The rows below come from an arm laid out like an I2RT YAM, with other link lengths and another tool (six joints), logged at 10 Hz.
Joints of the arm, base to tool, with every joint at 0 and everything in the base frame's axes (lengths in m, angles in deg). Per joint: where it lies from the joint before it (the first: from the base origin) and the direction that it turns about. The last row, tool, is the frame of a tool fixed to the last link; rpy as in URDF.
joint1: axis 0 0 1 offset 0 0 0.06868
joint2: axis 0 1 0 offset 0.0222 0.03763 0.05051
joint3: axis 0 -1 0 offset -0.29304 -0.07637 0
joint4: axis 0 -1 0 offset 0.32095 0.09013 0.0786
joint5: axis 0 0 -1 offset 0.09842 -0.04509 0.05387
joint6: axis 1 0 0 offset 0.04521 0 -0.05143
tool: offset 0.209 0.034 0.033 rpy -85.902 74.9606 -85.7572
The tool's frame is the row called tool.
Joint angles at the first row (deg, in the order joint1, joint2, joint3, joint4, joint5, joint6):
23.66, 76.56, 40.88, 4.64, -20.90, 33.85
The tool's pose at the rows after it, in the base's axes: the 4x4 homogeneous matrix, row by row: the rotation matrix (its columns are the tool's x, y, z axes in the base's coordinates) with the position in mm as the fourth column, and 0 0 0 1 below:
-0.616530 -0.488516 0.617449 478.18; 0.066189 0.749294 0.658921 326.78; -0.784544 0.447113 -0.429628 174.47; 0 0 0 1
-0.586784 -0.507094 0.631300 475.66; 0.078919 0.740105 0.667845 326.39; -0.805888 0.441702 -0.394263 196.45; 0 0 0 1
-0.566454 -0.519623 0.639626 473.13; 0.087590 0.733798 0.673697 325.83; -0.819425 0.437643 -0.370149 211.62; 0 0 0 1
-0.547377 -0.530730 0.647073 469.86; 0.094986 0.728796 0.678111 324.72; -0.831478 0.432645 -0.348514 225.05; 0 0 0 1
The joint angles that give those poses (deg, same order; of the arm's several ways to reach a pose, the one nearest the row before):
23.66, 74.34, 40.86, 5.00, -21.20, 33.85
23.66, 72.15, 40.84, 5.21, -21.36, 33.85
23.66, 70.56, 40.83, 5.24, -21.48, 33.85
23.66, 68.94, 40.68, 5.19, -21.55, 33.80

